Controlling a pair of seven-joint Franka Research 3 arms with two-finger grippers.
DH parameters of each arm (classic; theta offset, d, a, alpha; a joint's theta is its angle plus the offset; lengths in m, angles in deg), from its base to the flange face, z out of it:
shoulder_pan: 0 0.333 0 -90
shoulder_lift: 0 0 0 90
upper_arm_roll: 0 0.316 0.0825 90
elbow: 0 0 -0.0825 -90
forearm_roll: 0 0.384 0 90
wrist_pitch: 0 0 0.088 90
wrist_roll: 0 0.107 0 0
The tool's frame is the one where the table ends.
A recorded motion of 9 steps. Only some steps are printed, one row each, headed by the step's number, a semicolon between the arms.
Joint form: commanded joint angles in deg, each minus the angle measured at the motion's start. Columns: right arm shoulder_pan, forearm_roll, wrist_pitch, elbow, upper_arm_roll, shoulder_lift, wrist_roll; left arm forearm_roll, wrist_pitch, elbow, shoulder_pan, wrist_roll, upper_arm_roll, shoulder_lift.
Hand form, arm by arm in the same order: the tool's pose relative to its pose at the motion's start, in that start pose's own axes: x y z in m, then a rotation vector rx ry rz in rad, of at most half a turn. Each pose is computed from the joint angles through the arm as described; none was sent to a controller.
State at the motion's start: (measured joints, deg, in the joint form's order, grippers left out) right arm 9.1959 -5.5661 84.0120 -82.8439 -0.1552 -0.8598 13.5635; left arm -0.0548 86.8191 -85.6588 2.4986 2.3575 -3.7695 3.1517
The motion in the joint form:
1: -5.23 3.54 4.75 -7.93 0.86 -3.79 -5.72; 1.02 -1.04 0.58 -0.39 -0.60 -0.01 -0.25
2: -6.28 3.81 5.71 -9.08 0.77 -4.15 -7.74; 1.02 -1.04 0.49 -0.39 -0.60 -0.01 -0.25
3: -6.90 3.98 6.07 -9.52 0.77 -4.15 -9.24; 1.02 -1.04 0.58 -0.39 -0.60 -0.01 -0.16
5: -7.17 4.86 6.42 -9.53 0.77 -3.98 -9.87; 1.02 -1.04 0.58 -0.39 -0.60 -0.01 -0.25
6: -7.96 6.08 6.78 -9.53 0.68 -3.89 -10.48; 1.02 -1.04 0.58 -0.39 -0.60 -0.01 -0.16
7: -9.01 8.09 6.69 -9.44 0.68 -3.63 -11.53; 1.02 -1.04 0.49 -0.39 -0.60 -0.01 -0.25
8: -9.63 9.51 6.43 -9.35 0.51 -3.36 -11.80; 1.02 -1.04 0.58 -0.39 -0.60 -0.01 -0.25
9: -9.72 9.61 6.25 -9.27 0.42 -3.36 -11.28; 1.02 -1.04 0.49 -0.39 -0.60 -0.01 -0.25
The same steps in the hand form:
1: -0.0059 0.0327 0.0246 0.0572 -0.0050 -0.0324; -0.0032 0.0021 -0.0055 0.0181 -0.0043 -0.0048
2: -0.0049 0.0421 0.0301 0.0613 -0.0028 -0.0483; -0.0032 0.0021 -0.0048 0.0181 -0.0059 -0.0047
3: -0.0037 0.0471 0.0336 0.0636 -0.0043 -0.0639; -0.0027 0.0021 -0.0047 0.0180 -0.0059 -0.0047
5: -0.0021 0.0476 0.0349 0.0790 -0.0028 -0.0701; -0.0032 0.0021 -0.0055 0.0181 -0.0043 -0.0048
6: -0.0003 0.0533 0.0357 0.1000 -0.0003 -0.0650; -0.0027 0.0021 -0.0047 0.0180 -0.0059 -0.0047
7: 0.0016 0.0589 0.0381 0.1337 -0.0070 -0.0648; -0.0032 0.0021 -0.0048 0.0181 -0.0059 -0.0047
8: 0.0031 0.0634 0.0406 0.1575 -0.0161 -0.0558; -0.0032 0.0021 -0.0055 0.0181 -0.0043 -0.0048
9: 0.0029 0.0649 0.0403 0.1591 -0.0187 -0.0438; -0.0032 0.0021 -0.0048 0.0181 -0.0059 -0.0047

